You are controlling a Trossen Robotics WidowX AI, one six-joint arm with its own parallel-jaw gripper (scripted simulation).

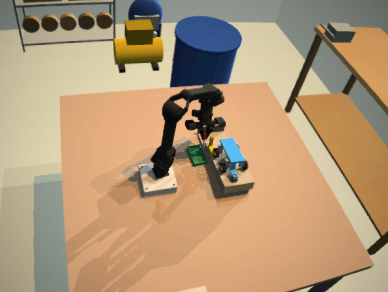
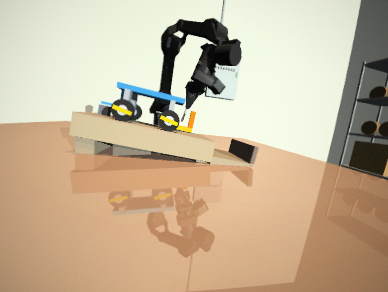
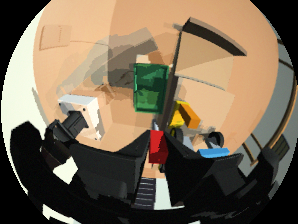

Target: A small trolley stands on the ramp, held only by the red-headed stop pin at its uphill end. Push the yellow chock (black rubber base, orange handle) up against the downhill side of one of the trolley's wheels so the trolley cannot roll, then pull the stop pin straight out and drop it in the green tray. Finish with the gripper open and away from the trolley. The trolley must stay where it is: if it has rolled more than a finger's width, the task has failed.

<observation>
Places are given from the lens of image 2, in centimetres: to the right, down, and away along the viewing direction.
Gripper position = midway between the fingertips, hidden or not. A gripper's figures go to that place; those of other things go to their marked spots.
my gripper (image 2: 187, 108): -2, -12, 54
blue-decked trolley (image 2: 125, 109): -15, -8, 35
</observation>
